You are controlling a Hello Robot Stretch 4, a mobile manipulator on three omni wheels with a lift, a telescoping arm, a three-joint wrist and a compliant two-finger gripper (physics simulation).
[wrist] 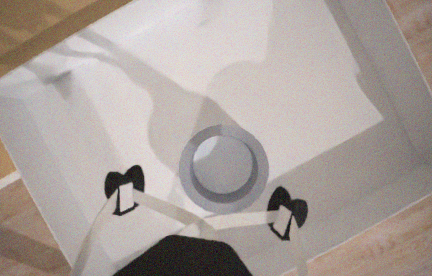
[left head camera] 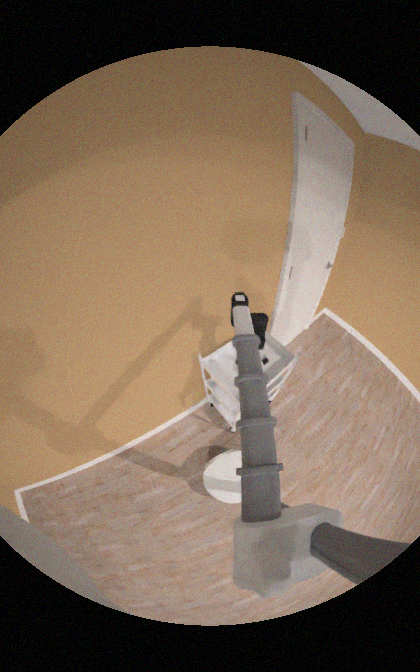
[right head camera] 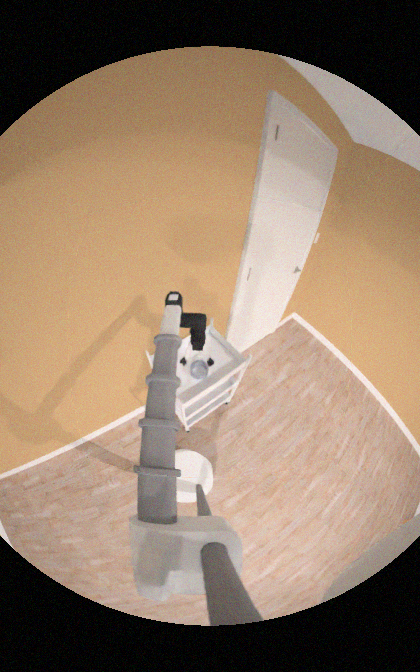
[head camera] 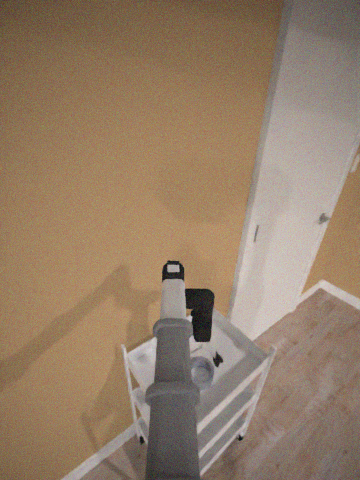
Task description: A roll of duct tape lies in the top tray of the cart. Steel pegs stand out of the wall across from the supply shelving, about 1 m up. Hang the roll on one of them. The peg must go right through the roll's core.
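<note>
The grey-blue duct tape roll lies flat, core upward, in the white cart's top tray. My gripper is open and empty, pointing down over the tray. In the wrist view its black fingertips stand wider apart than the roll, one lower left of it and one lower right. The roll's centre is a little above the line between them. One fingertip shows in the head camera view beside the arm. The height of the tips above the tray is hard to tell. The steel pegs do not show.
The cart stands close to the tan wall, near a white door. A round white object stands on the floor between the cart and my base, partly under the arm. The tray's raised walls surround the roll.
</note>
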